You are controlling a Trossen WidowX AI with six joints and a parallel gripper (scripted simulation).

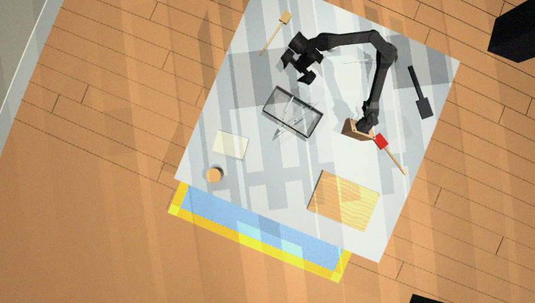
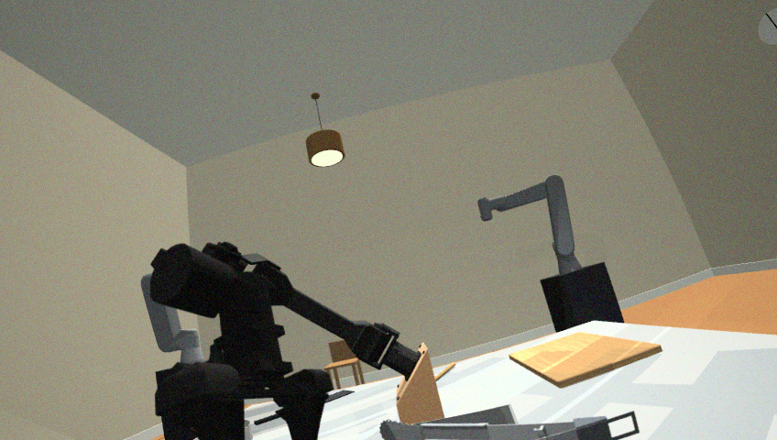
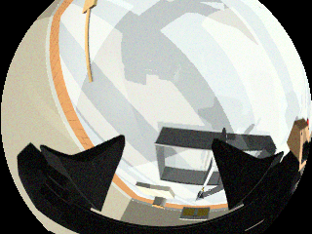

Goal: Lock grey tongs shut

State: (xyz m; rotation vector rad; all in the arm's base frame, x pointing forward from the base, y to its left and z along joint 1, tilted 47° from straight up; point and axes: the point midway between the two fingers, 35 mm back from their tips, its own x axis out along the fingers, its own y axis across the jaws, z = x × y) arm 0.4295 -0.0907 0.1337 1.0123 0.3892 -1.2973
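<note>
Right now my gripper tip is 16 cm to the right of the roasting tin, 8 cm above it and 7 cm past it. Round my gripper tip: red-headed spatula 67 cm behind, 20 cm to the left, 10 cm below; cream tile 44 cm to the left, 20 cm ahead, 10 cm below; wooden board 55 cm to the left, 51 cm behind, 10 cm below.
</note>
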